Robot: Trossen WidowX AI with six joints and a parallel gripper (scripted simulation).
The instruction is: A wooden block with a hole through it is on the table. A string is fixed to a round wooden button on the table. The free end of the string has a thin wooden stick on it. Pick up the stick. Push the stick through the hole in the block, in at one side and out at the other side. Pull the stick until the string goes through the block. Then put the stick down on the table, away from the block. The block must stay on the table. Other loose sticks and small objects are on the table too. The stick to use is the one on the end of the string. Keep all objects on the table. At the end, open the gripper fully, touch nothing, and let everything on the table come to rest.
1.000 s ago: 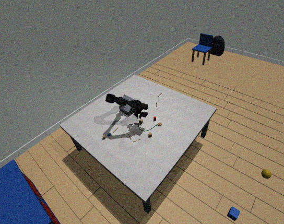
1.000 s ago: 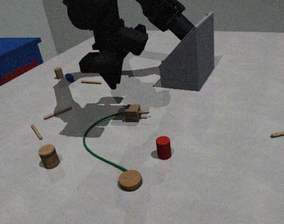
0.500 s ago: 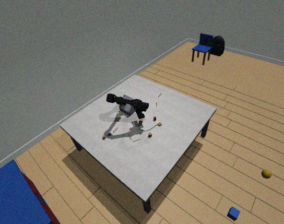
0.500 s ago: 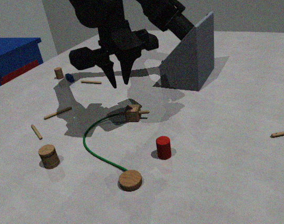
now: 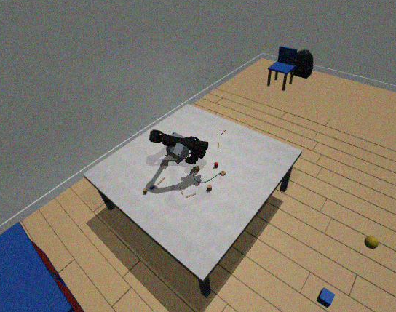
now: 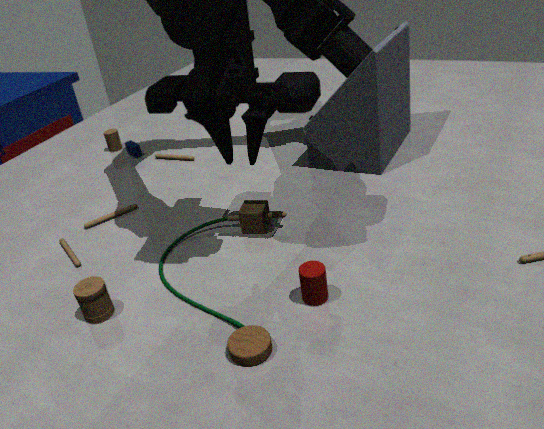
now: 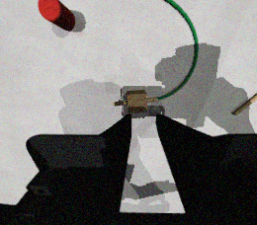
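Now: the wooden block 80 mm below my gripper tip and 10 mm behind it. From my gripper tip the other things lie so: red cylinder (120 mm to the left, 100 mm ahead, 70 mm below); then blue piece (320 mm to the right, 180 mm behind, 80 mm below); then round wooden button (190 mm ahead, 90 mm below, 80 mm to the left).
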